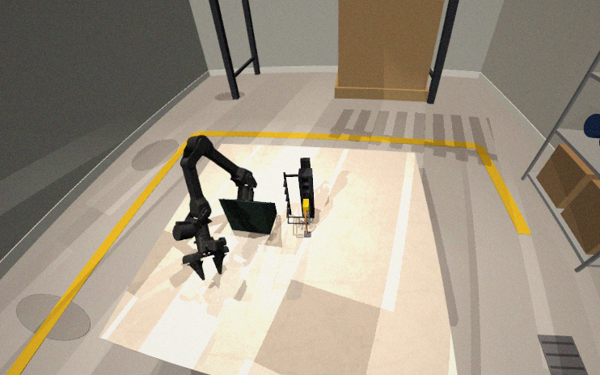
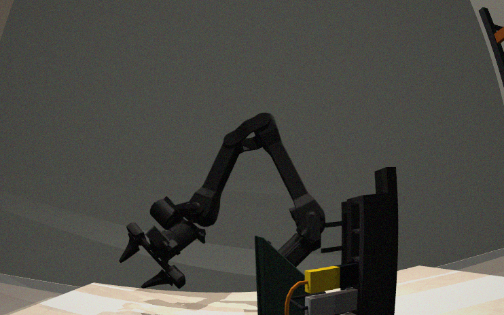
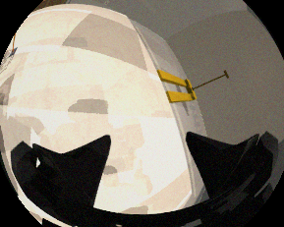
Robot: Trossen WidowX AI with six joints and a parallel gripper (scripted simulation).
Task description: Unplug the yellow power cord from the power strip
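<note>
Right now the yellow plug is 290 mm ahead of my gripper tip, 380 mm to the left of it and 40 mm above it.
</note>
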